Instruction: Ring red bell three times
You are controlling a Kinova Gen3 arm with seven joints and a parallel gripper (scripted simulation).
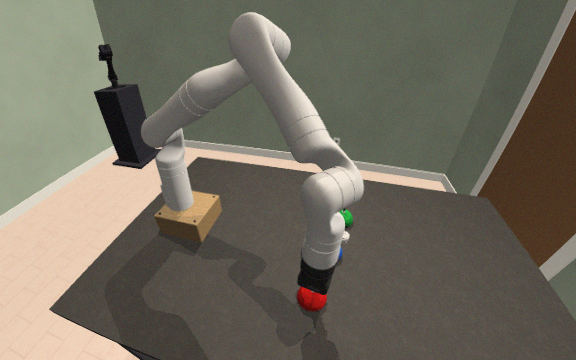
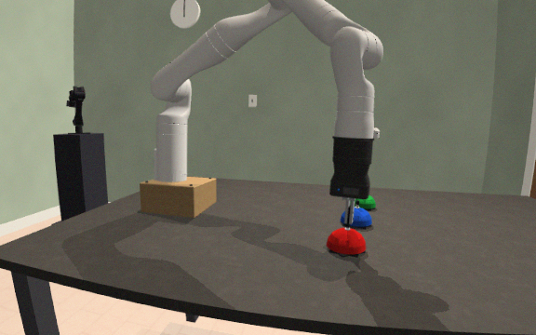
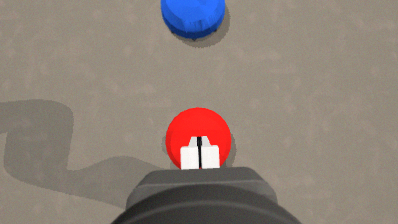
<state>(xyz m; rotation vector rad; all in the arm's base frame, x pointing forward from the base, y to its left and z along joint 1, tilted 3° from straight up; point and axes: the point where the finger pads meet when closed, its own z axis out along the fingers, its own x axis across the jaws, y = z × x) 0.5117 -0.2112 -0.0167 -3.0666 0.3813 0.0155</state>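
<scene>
Now: hand 4 cm above the red bell. Also, from my hand: green bell 34 cm to the left, 8 cm ahead, 4 cm below; then blue bell 17 cm to the left, 4 cm below, 4 cm ahead.
</scene>
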